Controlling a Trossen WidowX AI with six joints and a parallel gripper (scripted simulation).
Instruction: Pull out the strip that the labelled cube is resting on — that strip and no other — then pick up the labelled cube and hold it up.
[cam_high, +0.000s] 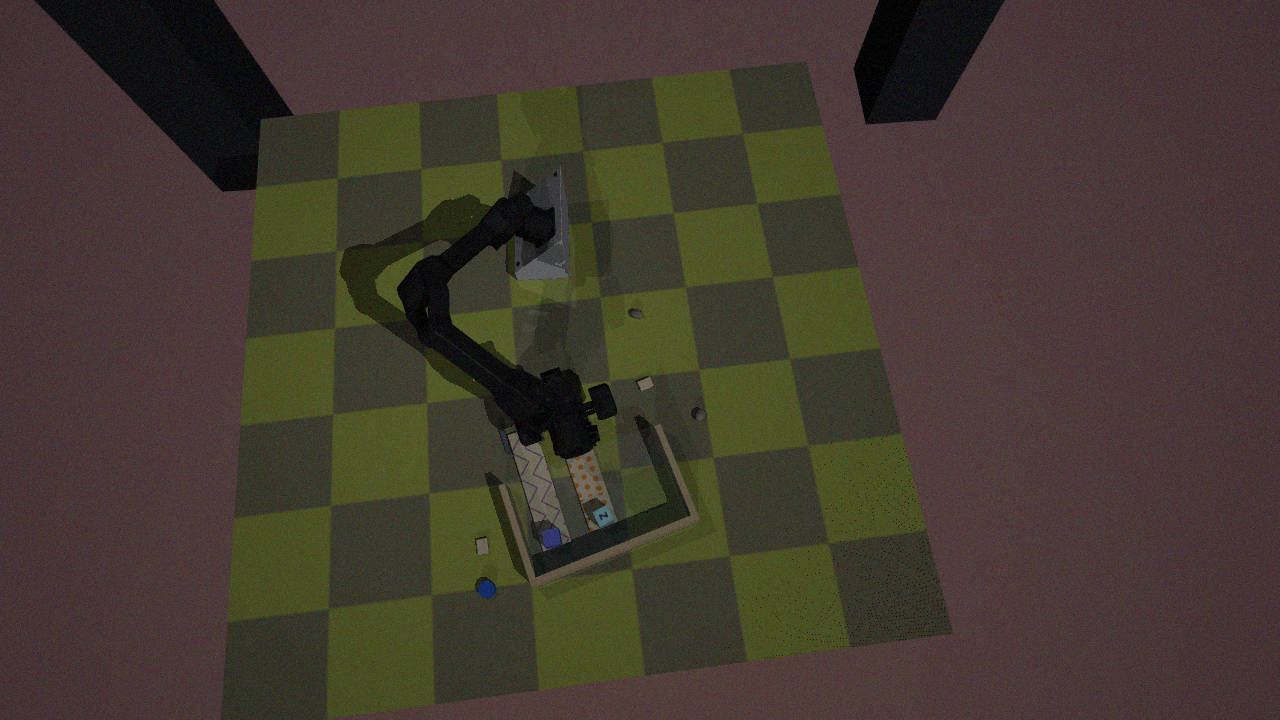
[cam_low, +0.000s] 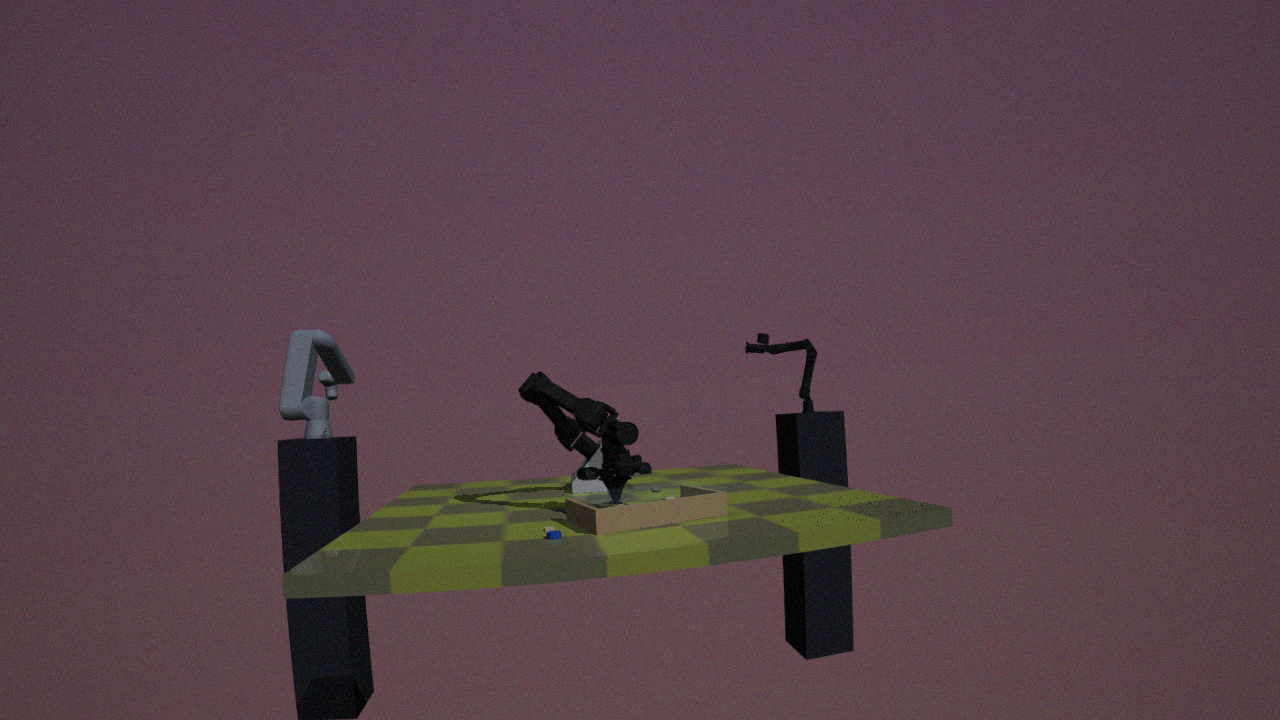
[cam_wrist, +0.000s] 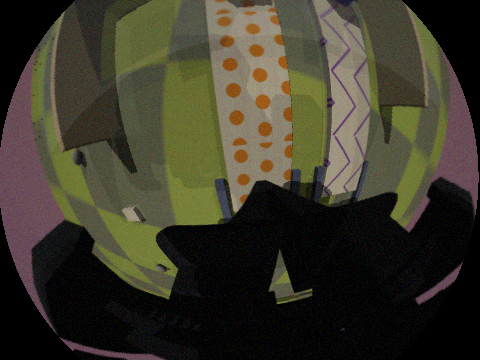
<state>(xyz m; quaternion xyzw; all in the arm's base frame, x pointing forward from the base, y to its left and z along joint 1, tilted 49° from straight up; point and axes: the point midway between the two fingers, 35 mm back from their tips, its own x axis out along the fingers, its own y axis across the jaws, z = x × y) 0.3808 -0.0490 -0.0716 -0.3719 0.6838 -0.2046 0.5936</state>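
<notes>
My gripper tip is now 90 mm short of the dotted strip, 20 mm to the right of it and 10 mm above it. From my gripper tip the other things lie so: blue disc (300 mm ahead, 160 mm to the right, 10 mm below); then labelled cube (180 mm ahead, 60 mm to the left, 10 mm above).
</notes>
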